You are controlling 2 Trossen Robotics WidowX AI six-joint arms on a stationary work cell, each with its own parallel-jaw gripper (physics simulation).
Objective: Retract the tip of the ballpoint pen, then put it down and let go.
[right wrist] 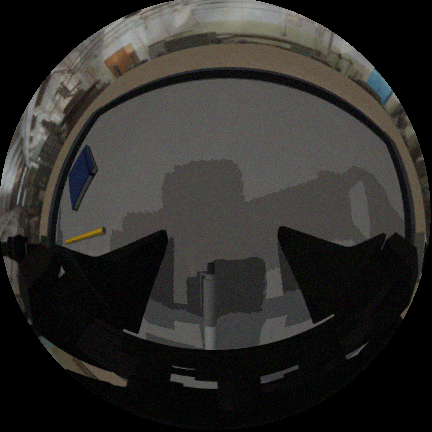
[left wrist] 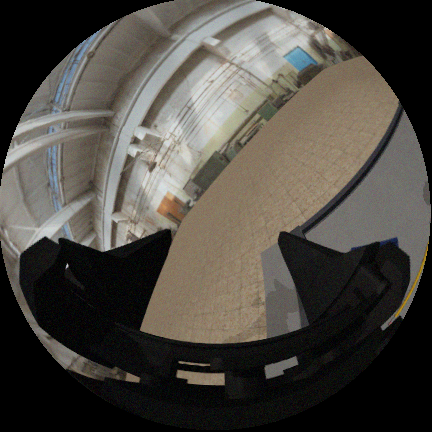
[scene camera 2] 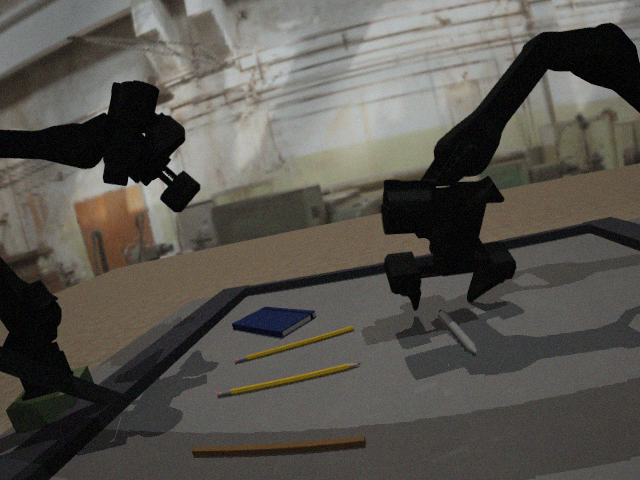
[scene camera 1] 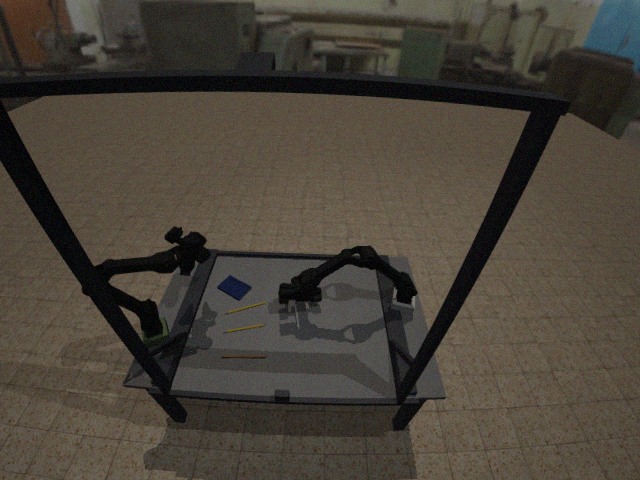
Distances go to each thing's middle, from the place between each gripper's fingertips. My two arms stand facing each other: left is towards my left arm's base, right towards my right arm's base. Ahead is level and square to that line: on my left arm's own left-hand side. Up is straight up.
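Blue notebook (scene camera 2: 271, 321): 11 cm ahead of my right hand and 29 cm to the left of it. Green arm mount (scene camera 2: 32, 414): from my right hand, 61 cm to the left, 11 cm behind and 1 cm above. My right gripper is 1 cm to the right of the ballpoint pen (right wrist: 208, 281) and 10 cm past it.
From my left hand, the notebook is 32 cm below, 14 cm to the right and 4 cm behind; the pen is 32 cm below, 42 cm to the right and 24 cm behind; the mount is 30 cm below, 18 cm to the left and 26 cm behind.
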